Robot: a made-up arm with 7 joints. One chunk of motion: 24 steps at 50 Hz.
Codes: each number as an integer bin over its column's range. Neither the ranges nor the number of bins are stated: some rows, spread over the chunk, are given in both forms.
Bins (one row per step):
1: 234 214 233 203 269 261 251
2: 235 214 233 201 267 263 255
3: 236 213 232 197 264 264 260
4: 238 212 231 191 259 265 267
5: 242 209 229 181 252 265 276
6: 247 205 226 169 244 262 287
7: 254 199 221 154 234 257 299
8: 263 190 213 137 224 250 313
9: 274 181 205 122 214 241 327
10: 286 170 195 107 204 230 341
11: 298 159 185 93 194 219 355
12: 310 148 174 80 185 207 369
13: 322 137 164 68 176 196 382
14: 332 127 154 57 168 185 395
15: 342 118 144 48 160 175 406
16: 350 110 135 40 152 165 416
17: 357 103 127 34 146 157 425
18: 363 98 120 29 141 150 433
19: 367 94 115 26 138 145 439
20: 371 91 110 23 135 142 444
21: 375 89 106 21 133 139 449
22: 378 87 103 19 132 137 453
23: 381 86 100 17 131 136 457
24: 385 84 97 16 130 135 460
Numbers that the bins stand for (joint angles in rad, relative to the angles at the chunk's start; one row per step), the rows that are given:
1: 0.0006 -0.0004 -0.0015 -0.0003 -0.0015 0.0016 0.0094
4: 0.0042 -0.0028 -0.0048 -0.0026 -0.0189 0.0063 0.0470
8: 0.0268 -0.0295 -0.0340 -0.0132 -0.0799 -0.0116 0.1550
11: 0.0583 -0.0671 -0.0795 -0.0218 -0.1321 -0.0486 0.2537
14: 0.0889 -0.1059 -0.1299 -0.0288 -0.1774 -0.0892 0.3476
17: 0.1114 -0.1350 -0.1737 -0.0333 -0.2157 -0.1226 0.4180
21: 0.1276 -0.1520 -0.2078 -0.0359 -0.2384 -0.1441 0.4744
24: 0.1366 -0.1581 -0.2224 -0.0369 -0.2436 -0.1488 0.5002
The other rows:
2: 0.0015 -0.0004 -0.0015 -0.0007 -0.0050 0.0040 0.0188
3: 0.0024 -0.0016 -0.0032 -0.0014 -0.0102 0.0051 0.0306
5: 0.0078 -0.0064 -0.0080 -0.0046 -0.0311 0.0063 0.0681
6: 0.0123 -0.0113 -0.0129 -0.0069 -0.0450 0.0028 0.0940
7: 0.0186 -0.0186 -0.0210 -0.0099 -0.0624 -0.0032 0.1222
9: 0.0367 -0.0404 -0.0470 -0.0161 -0.0973 -0.0223 0.1879
10: 0.0475 -0.0537 -0.0633 -0.0191 -0.1147 -0.0354 0.2208
12: 0.0691 -0.0804 -0.0974 -0.0243 -0.1478 -0.0629 0.2865
13: 0.0799 -0.0938 -0.1136 -0.0267 -0.1635 -0.0760 0.3171
15: 0.0979 -0.1168 -0.1461 -0.0306 -0.1913 -0.1011 0.3734
16: 0.1051 -0.1265 -0.1607 -0.0322 -0.2053 -0.1130 0.3969
18: 0.1168 -0.1411 -0.1851 -0.0343 -0.2244 -0.1309 0.4368
19: 0.1204 -0.1459 -0.1932 -0.0349 -0.2296 -0.1369 0.4509
20: 0.1240 -0.1496 -0.2013 -0.0355 -0.2349 -0.1405 0.4627
22: 0.1303 -0.1544 -0.2127 -0.0363 -0.2401 -0.1465 0.4838
23: 0.1330 -0.1557 -0.2176 -0.0367 -0.2418 -0.1477 0.4932

